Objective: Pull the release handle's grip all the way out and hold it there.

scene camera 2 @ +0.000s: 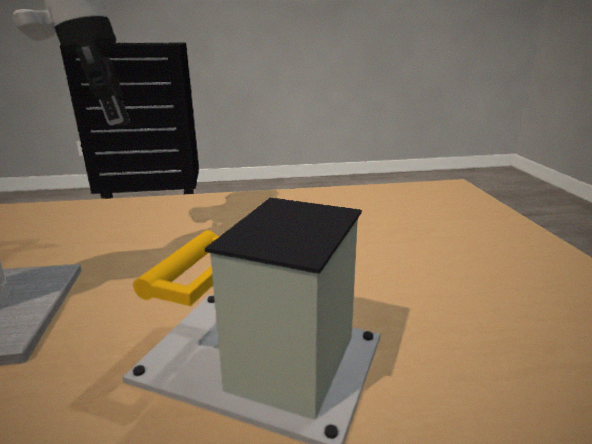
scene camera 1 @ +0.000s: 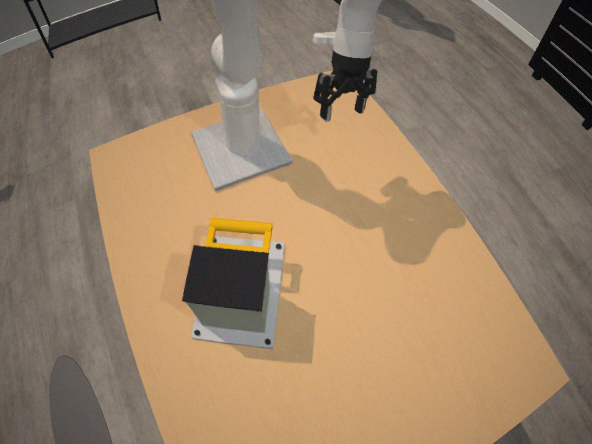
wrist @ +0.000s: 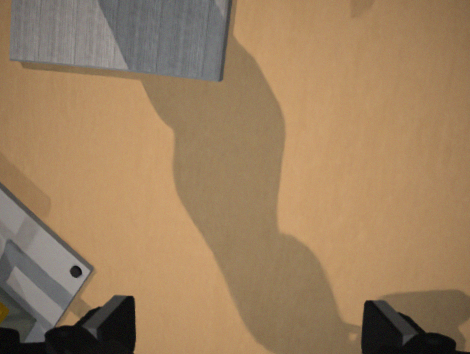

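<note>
The yellow grip [scene camera 1: 241, 226] [scene camera 2: 176, 264] is a horizontal bar on two side arms, on the side of the grey-green housing [scene camera 1: 229, 316] [scene camera 2: 267, 325] that faces the robot's base. A small yellow part of the handle [wrist: 3, 312] shows at the left edge of the wrist view. The housing has a black lid [scene camera 1: 227, 277] [scene camera 2: 290, 234] and stands on a light grey plate [scene camera 1: 232, 338] [scene camera 2: 170, 376] [wrist: 54, 256]. My gripper [scene camera 1: 343, 115] [wrist: 248, 325] is open and empty, high above the table and well apart from the grip, at the upper right in scene camera 1.
The arm's base stands on a grey square plate [scene camera 1: 215, 167] [scene camera 2: 35, 320] [wrist: 75, 37] near the handle. Dark bolts sit at the corners of the housing's plate. A black drawer cabinet [scene camera 1: 570, 60] [scene camera 2: 145, 120] stands beyond the wooden table [scene camera 1: 375, 325] [scene camera 2: 475, 300] [wrist: 375, 150].
</note>
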